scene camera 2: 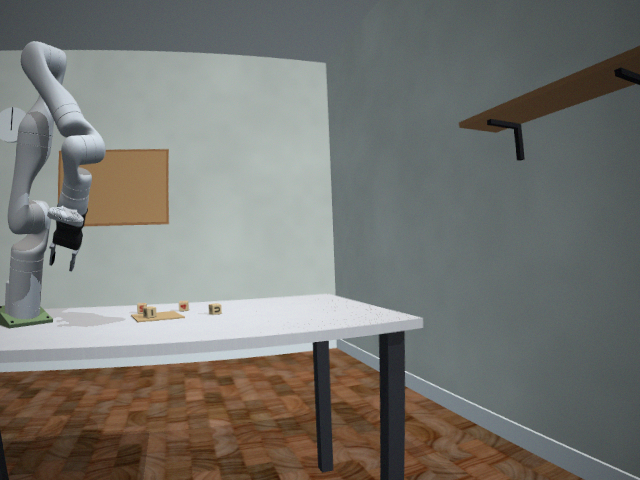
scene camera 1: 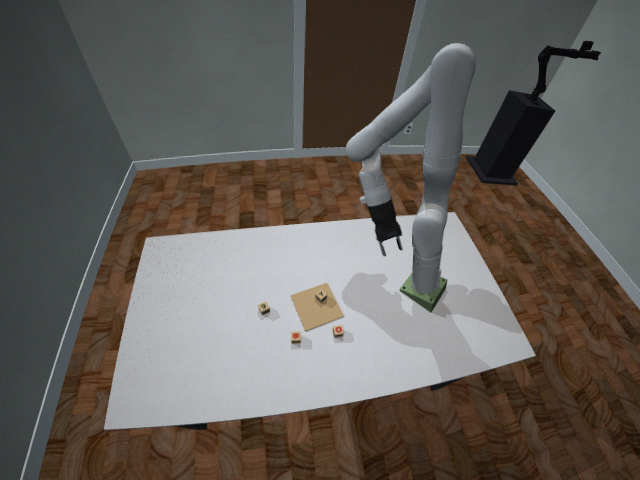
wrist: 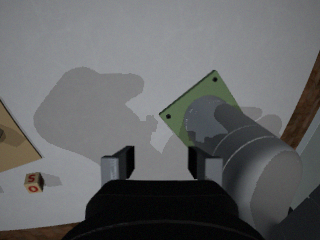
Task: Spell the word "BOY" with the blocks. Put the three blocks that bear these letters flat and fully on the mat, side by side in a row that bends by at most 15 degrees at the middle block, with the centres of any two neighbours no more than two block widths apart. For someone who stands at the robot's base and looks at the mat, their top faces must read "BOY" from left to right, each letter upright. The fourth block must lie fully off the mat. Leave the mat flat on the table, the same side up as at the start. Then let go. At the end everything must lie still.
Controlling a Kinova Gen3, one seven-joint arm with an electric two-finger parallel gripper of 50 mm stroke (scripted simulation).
Labels:
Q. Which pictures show my gripper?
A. Scene camera 2, scene camera 1 and the wrist view: all of them.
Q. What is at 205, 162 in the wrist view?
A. My gripper.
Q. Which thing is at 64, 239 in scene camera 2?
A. My gripper.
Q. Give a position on a tan mat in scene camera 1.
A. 312, 313

